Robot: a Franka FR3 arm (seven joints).
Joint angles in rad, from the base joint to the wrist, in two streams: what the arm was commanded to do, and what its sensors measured. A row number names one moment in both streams.
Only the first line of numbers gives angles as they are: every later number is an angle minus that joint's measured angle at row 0.
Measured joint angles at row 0:
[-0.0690, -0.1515, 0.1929, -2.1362, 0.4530, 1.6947, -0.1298]
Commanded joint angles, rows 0 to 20:
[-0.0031, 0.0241, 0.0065, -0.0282, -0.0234, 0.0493, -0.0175]
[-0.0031, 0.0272, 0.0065, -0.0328, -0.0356, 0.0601, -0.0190]
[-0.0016, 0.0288, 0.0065, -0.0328, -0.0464, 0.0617, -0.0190]
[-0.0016, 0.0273, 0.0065, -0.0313, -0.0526, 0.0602, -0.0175]
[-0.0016, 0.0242, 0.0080, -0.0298, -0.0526, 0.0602, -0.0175]
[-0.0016, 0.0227, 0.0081, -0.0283, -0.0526, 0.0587, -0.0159]
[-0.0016, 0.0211, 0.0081, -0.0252, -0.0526, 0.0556, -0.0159]
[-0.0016, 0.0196, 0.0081, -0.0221, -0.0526, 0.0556, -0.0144]
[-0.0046, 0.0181, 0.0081, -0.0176, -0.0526, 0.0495, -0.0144]
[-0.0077, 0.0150, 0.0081, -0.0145, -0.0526, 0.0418, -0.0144]
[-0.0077, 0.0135, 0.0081, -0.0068, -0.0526, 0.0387, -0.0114]
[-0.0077, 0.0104, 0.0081, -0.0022, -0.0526, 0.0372, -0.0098]
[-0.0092, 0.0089, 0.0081, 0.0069, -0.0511, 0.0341, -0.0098]
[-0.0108, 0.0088, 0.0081, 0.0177, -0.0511, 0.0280, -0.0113]
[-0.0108, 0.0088, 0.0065, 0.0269, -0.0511, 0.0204, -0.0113]
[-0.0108, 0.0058, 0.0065, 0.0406, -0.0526, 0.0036, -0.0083]
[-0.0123, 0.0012, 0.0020, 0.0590, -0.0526, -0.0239, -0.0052]
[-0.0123, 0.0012, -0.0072, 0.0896, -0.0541, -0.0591, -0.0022]
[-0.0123, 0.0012, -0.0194, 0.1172, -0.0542, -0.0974, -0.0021]
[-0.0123, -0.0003, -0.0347, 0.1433, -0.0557, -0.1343, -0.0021]
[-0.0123, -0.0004, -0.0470, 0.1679, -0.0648, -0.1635, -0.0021]
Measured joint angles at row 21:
[-0.0027, 0.0090, -0.0166, 0.0863, -0.0510, -0.0569, -0.0067]
